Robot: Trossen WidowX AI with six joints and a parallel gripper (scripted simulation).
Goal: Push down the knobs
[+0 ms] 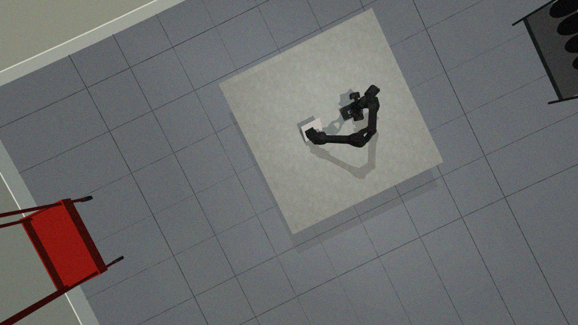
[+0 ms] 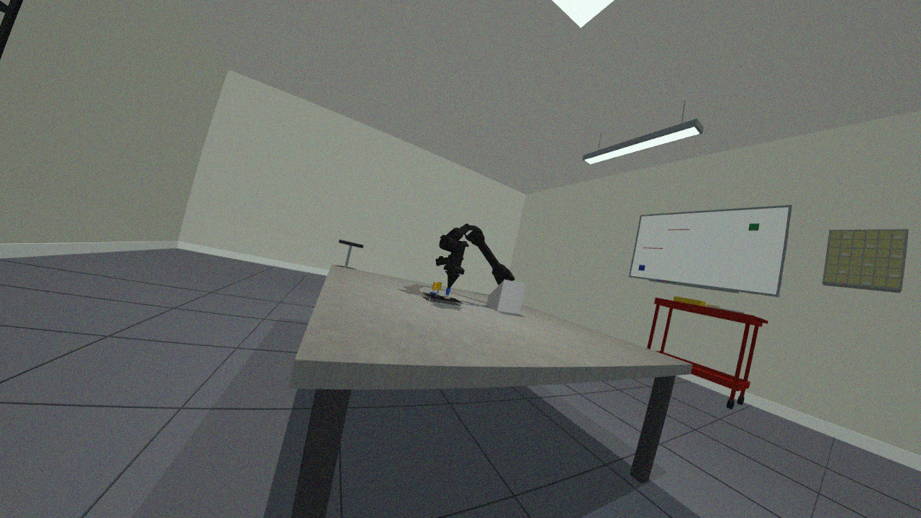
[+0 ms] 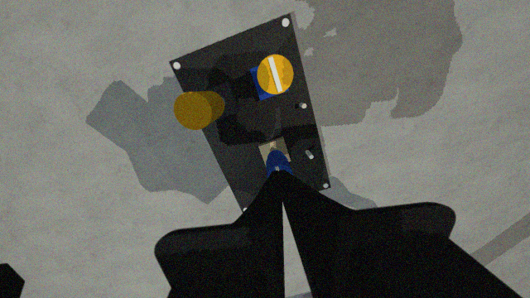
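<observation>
Right now my gripper tip is 10 mm above the blue knob.
</observation>
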